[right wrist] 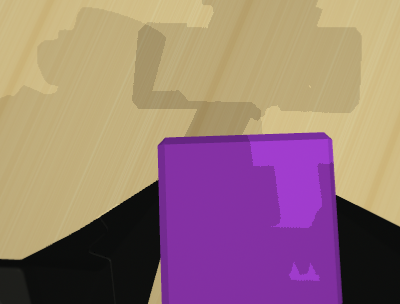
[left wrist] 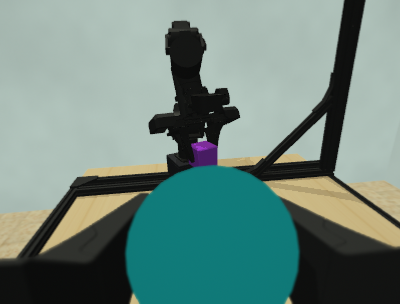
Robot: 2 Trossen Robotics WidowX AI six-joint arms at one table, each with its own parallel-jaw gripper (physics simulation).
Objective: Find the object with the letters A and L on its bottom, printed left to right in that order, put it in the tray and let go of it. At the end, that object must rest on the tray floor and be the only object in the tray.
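Frame: origin at the left arm's base, x left, y back, z up, level; metres.
Seen in the pictures: left gripper, fingertip midpoint: [left wrist: 203, 200]; right gripper, fingertip midpoint: [right wrist: 235, 194] [left wrist: 204, 160].
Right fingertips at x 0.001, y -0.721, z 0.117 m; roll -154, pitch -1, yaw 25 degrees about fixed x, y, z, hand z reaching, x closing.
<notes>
Pixels of each thing's top centre, then the offset from my right fingertips to it. Level surfaces: height alone.
- teal object at its top centre: [left wrist: 204, 148] dx +0.016, dy +0.389, dz +0.168 m
- purple block at its top centre: [right wrist: 250, 225] [left wrist: 202, 144] dx +0.002, dy -0.005, dz +0.032 m
- wooden table at its surface level: dz -0.145 m
A teal object [left wrist: 212, 225] with a plain round face fills the lower middle of the left wrist view. My left gripper [left wrist: 203, 200] is shut on it, one dark finger on each side. A purple block [left wrist: 205, 155] [right wrist: 247, 215] is between the fingers of my right gripper [right wrist: 235, 194], which is shut on it. Its facing side is plain purple with lighter lit patches. No letters show on either object; their bottoms are hidden. The tray does not show in either view.
The right arm [left wrist: 186, 65] stands upright beyond the teal object. A black frame rail [left wrist: 125, 181] crosses the far table edge, with a post [left wrist: 340, 90] and diagonal brace [left wrist: 295, 135] at the right. Arm shadows lie on the wooden table [right wrist: 75, 165].
</notes>
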